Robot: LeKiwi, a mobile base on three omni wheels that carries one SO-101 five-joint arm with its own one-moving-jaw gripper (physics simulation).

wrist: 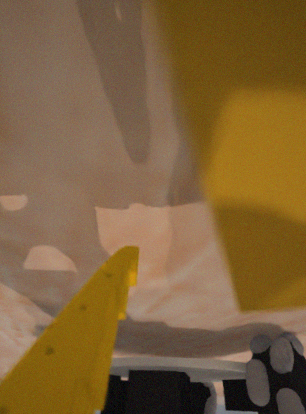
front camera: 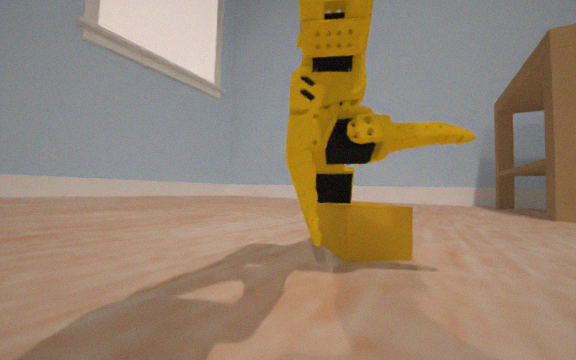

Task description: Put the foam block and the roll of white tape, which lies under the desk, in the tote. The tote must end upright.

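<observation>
The foam block, a yellow box shape, lies on the floor in the middle of the front view and fills the upper right of the wrist view. My gripper is wide open and empty. Its fixed jaw points down along the block's left side, with the tip low near the floor; whether it touches the block is unclear. Its moving jaw sticks out to the right, above the block. In the wrist view the fixed jaw is at lower left and the moving jaw is out of the picture. The white tape and the tote do not show.
A wooden piece of furniture with legs and a low shelf stands at the right. A blue wall with a white baseboard and a window runs behind. My base and a wheel show at the bottom of the wrist view. The arm's shadow falls across the floor.
</observation>
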